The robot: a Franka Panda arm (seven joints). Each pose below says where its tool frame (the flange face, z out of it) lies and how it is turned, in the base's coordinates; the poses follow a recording.
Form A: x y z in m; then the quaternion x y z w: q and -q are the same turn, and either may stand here.
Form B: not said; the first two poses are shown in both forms.
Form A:
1: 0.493 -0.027 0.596 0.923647 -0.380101 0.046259 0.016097
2: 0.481 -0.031 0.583 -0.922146 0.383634 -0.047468 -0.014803
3: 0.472 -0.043 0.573 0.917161 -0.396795 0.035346 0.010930
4: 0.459 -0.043 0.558 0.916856 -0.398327 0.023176 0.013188
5: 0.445 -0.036 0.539 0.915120 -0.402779 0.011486 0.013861
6: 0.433 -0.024 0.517 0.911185 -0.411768 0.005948 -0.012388
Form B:
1: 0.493 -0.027 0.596 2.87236 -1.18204 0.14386
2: 0.481 -0.031 0.583 2.87002 -1.19399 0.14774
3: 0.472 -0.043 0.573 2.86147 -1.23797 0.11028
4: 0.459 -0.043 0.558 2.85645 -1.24098 0.07220
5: 0.445 -0.036 0.539 2.84984 -1.25432 0.03577
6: 0.433 -0.024 0.517 -2.84021 1.28350 -0.01854
